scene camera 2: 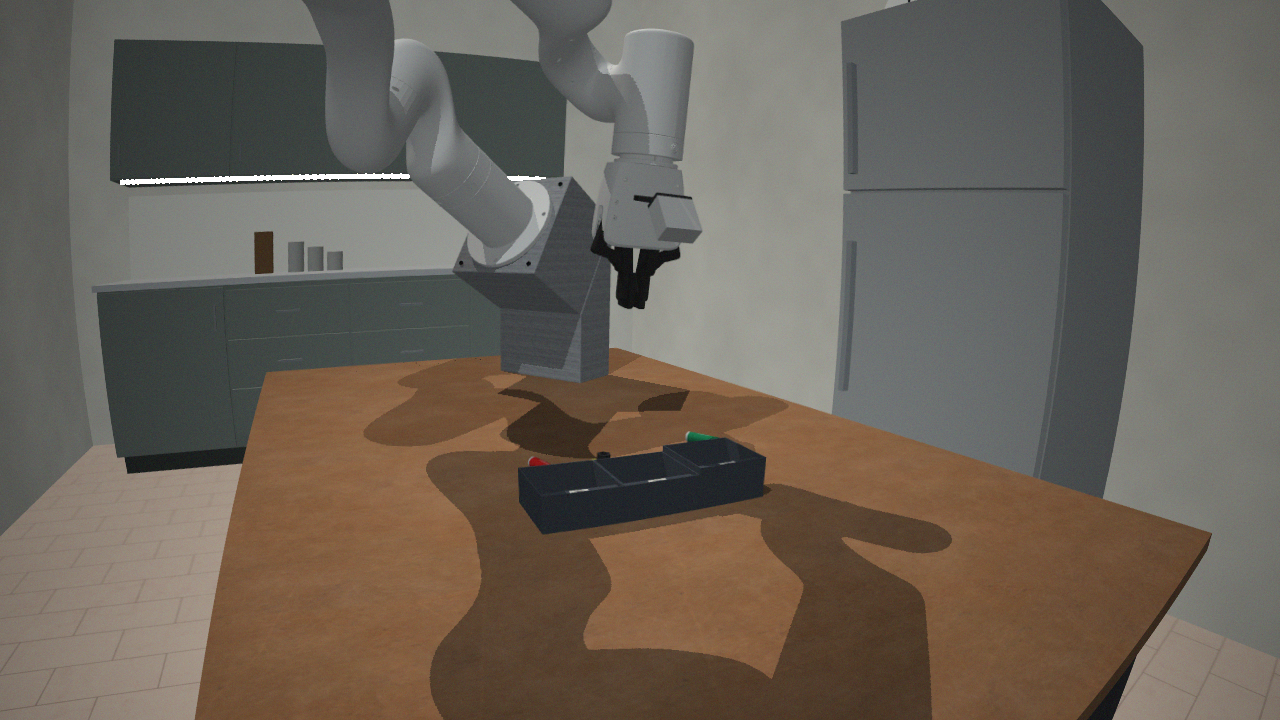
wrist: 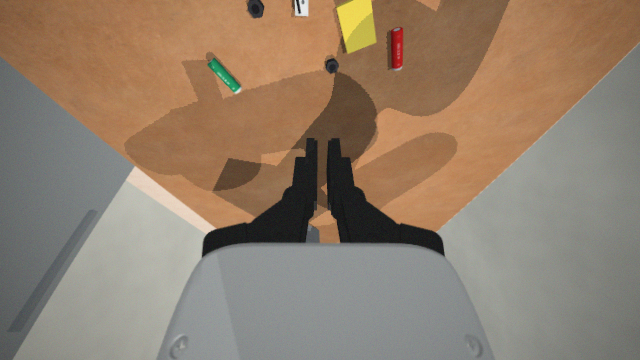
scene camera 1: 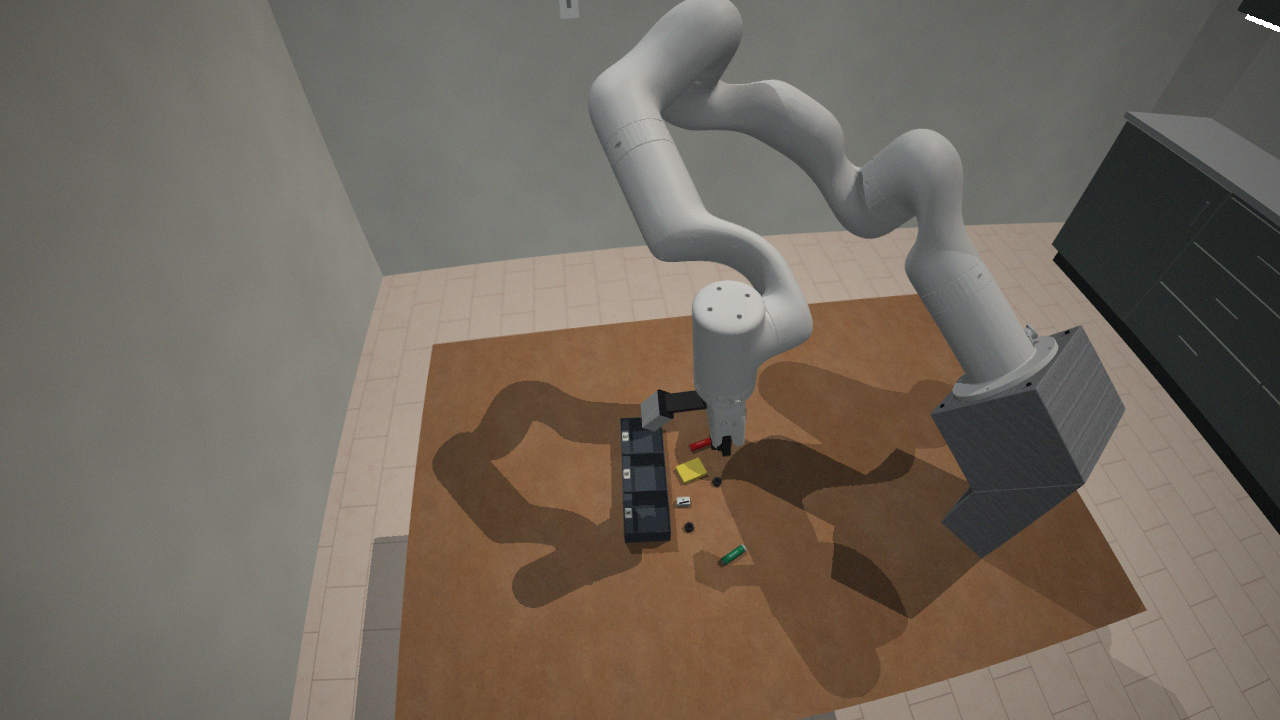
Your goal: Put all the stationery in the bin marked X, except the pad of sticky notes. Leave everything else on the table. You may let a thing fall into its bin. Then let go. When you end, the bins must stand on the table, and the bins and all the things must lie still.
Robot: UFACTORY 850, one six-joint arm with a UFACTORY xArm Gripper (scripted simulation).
I see my gripper [scene camera 2: 630, 307] and a dark bin row [scene camera 2: 650, 485].
The dark bin row shows as well in scene camera 1 [scene camera 1: 644, 482]. My gripper is seen too in the wrist view [wrist: 322, 154] and in scene camera 1 [scene camera 1: 720, 443]. The wrist view does not show the dark bin row: it is out of frame.
